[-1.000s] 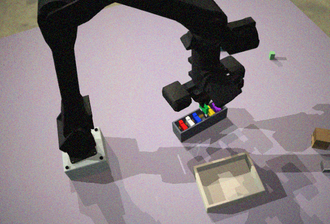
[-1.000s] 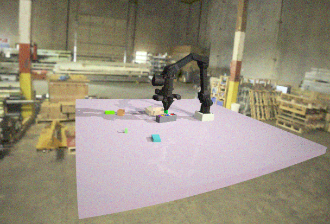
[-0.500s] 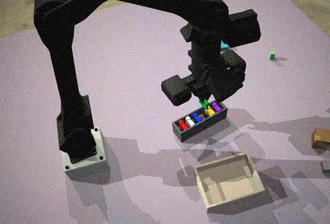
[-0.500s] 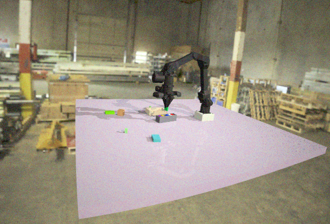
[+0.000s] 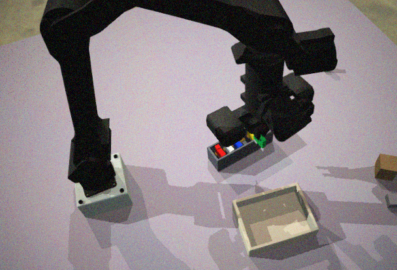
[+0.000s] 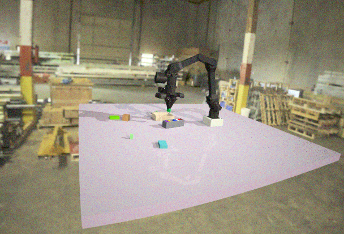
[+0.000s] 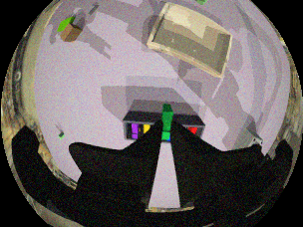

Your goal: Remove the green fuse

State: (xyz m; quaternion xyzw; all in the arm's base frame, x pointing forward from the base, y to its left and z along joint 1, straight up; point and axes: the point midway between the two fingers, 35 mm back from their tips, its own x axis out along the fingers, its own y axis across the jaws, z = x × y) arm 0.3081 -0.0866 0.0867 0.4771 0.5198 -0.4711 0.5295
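The tray is 12 cm to the right of my gripper tip, 10 cm below it and 3 cm behind it. Also, from my gripper tip: small green cube (31 cm ahead, 17 cm to the left, 9 cm below); then green fuse (1 cm below); then brown block (23 cm ahead, 14 cm to the right, 8 cm below).
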